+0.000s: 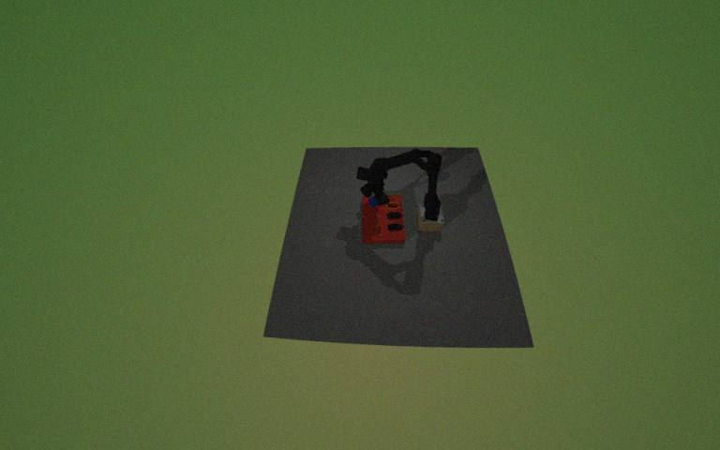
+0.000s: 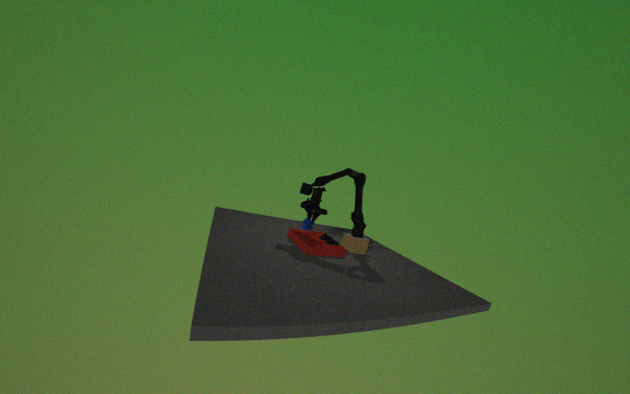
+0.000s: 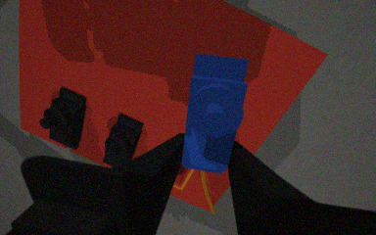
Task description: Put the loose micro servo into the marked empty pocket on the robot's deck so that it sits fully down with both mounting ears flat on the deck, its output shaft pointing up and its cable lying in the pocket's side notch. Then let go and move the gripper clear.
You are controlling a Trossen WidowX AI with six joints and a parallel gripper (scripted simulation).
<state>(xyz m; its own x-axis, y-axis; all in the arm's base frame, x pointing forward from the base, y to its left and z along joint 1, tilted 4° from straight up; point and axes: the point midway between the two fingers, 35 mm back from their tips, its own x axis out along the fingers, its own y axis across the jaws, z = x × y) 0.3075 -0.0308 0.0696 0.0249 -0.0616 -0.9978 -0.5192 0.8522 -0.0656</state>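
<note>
Right now my gripper tip is 100 mm above the red deck and 80 mm to the right of it.
</note>
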